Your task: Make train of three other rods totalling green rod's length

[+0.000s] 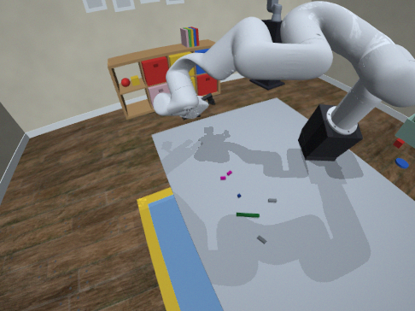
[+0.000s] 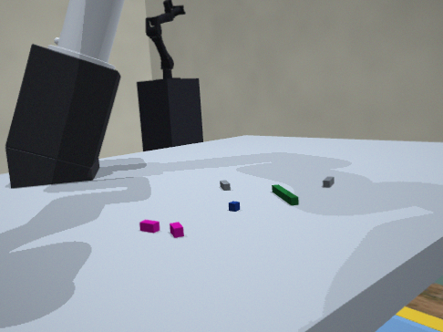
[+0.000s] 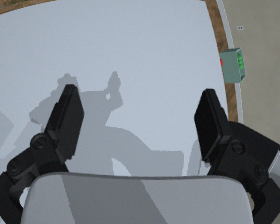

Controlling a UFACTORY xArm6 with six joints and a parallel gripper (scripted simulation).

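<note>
The blue rod is 360 mm to the left of my hand, 170 mm below it and 80 mm ahead of it. From my hand the other things lie so: green rod: 430 mm to the left, 170 mm below, 110 mm ahead.
</note>
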